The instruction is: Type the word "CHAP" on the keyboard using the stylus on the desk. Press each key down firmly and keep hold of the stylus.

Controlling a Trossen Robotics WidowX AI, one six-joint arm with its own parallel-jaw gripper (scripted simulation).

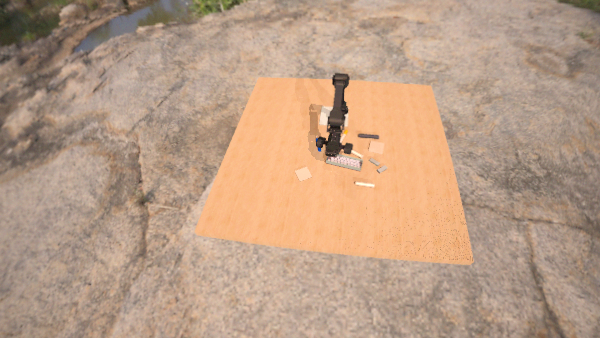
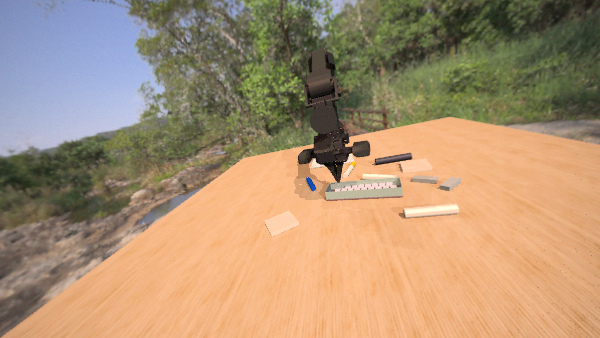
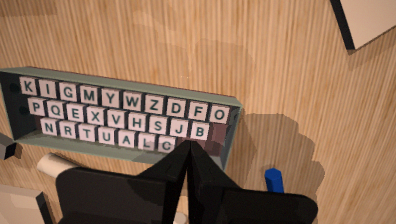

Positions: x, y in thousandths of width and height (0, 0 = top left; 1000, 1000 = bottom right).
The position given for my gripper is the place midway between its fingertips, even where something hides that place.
In view: my gripper (image 2: 564, 537).
My gripper shows as well in image 3 (image 3: 479, 654).
